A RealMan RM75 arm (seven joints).
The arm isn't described. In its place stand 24 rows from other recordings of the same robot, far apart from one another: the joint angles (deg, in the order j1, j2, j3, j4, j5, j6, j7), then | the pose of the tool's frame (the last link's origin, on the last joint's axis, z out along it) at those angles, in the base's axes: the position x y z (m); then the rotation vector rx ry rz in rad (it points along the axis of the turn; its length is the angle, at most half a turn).
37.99 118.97 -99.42 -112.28 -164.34 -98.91 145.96 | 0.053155 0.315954 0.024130 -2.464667 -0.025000 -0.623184
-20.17 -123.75 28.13 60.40 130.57 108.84 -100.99 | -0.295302 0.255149 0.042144 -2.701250 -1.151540 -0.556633
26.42 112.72 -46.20 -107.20 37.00 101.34 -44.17 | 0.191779 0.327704 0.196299 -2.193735 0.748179 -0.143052
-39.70 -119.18 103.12 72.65 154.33 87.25 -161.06 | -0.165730 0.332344 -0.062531 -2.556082 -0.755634 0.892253
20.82 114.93 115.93 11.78 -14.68 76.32 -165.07 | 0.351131 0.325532 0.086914 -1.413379 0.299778 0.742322
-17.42 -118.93 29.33 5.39 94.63 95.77 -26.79 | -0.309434 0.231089 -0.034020 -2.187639 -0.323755 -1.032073
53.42 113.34 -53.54 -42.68 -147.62 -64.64 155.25 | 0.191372 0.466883 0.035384 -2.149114 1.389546 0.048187
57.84 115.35 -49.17 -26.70 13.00 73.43 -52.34 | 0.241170 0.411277 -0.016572 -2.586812 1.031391 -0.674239
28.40 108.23 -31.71 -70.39 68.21 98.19 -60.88 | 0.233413 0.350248 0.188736 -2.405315 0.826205 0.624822
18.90 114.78 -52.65 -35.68 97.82 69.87 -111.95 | 0.320422 0.335359 0.044274 -2.213830 0.631500 0.721962
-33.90 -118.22 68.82 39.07 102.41 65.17 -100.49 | -0.225083 0.373819 -0.045755 -2.672628 -0.878343 -0.474414
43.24 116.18 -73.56 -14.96 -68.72 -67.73 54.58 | 0.198838 0.386658 -0.057374 -2.605852 0.294978 0.797581
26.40 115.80 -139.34 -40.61 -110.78 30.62 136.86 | 0.252692 0.355992 -0.095588 -1.998387 0.308466 0.216953
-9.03 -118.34 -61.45 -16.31 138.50 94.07 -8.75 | -0.337313 0.241397 0.048850 -1.229987 -0.305429 -0.934243
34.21 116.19 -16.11 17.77 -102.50 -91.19 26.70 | 0.220974 0.282363 -0.070338 -2.214297 0.452636 1.359243
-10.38 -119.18 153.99 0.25 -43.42 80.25 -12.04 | -0.372383 0.203749 -0.042707 -1.952325 -0.488189 -0.586691
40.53 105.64 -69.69 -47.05 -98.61 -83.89 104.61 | 0.171169 0.396477 0.048258 -2.914036 0.540418 0.451074
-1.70 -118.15 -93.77 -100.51 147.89 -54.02 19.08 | -0.234955 0.318179 0.062632 -1.984076 -1.000978 -0.093157
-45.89 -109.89 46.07 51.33 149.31 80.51 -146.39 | -0.239629 0.429311 0.091453 -2.198479 -1.412505 0.056027
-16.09 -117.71 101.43 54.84 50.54 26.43 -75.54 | -0.228254 0.362247 -0.049488 -2.138667 -0.815665 -0.686965
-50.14 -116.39 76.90 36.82 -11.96 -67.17 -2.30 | -0.263586 0.409608 -0.015222 -1.831306 -1.481590 0.634576
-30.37 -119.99 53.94 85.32 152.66 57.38 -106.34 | -0.210047 0.421452 0.149801 -2.012077 -0.159327 0.279689
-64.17 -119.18 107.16 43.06 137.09 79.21 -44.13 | -0.116748 0.364757 -0.105733 1.910008 -1.742518 -0.715288
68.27 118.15 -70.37 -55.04 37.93 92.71 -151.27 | 0.026926 0.406046 -0.022431 2.088607 2.085387 0.424595
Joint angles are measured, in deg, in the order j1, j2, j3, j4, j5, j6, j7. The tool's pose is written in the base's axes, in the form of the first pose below.
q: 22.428, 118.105, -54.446, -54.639, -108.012, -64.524, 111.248
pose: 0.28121 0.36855 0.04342 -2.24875 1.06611 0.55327
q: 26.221, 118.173, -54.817, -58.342, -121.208, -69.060, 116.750
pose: 0.26700 0.37483 0.03843 -2.37851 1.02334 0.32391
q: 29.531, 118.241, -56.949, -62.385, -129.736, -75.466, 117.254
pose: 0.24505 0.37632 0.03381 -2.53613 0.88250 0.11893
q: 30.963, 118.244, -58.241, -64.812, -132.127, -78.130, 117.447
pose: 0.23114 0.37795 0.03422 -2.59201 0.80387 0.05057
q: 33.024, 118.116, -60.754, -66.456, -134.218, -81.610, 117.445
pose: 0.21391 0.37763 0.02903 -2.67917 0.71213 -0.03710
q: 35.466, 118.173, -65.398, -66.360, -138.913, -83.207, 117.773
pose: 0.20395 0.37726 0.01519 -2.75060 0.61332 -0.21387
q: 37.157, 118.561, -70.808, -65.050, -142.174, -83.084, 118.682
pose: 0.19848 0.37439 -0.00364 -2.79997 0.54139 -0.36405
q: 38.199, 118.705, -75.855, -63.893, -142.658, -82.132, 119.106
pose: 0.19224 0.37113 -0.01999 -2.84069 0.46742 -0.44718
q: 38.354, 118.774, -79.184, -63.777, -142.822, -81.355, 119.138
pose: 0.18941 0.36797 -0.02911 -2.85994 0.41011 -0.49510
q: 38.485, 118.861, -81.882, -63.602, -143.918, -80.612, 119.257
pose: 0.18956 0.36574 -0.03581 -2.86402 0.36097 -0.55398
